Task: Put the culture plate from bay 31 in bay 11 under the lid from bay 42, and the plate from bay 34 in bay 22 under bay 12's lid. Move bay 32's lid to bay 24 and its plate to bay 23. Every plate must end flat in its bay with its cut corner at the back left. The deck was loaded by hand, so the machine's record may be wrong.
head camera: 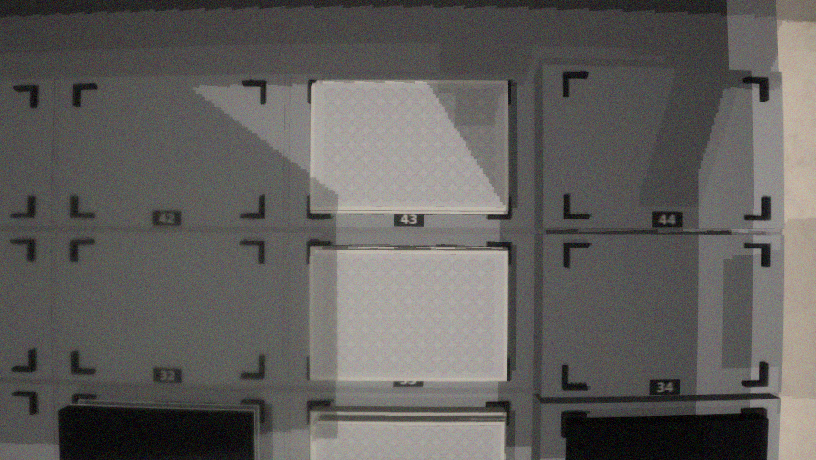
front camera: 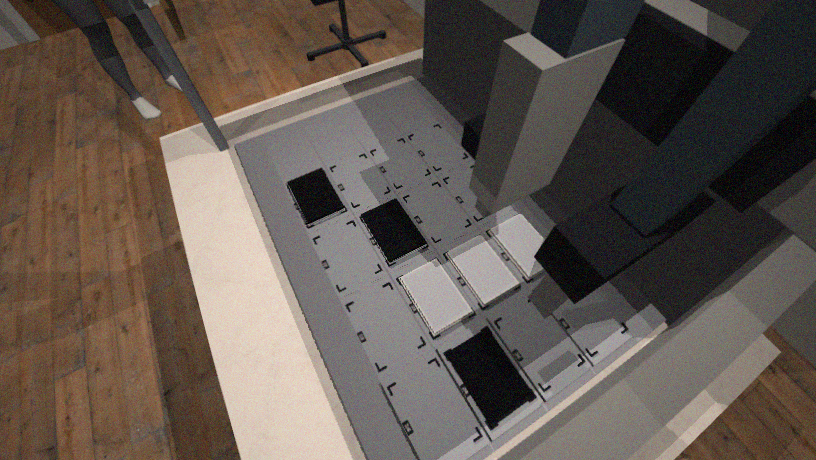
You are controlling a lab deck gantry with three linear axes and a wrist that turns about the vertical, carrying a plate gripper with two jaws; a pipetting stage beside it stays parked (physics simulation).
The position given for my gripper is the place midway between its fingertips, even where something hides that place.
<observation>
I see my gripper (front camera: 560, 291), a black lid (front camera: 396, 234) and a black lid (front camera: 496, 386).
</observation>
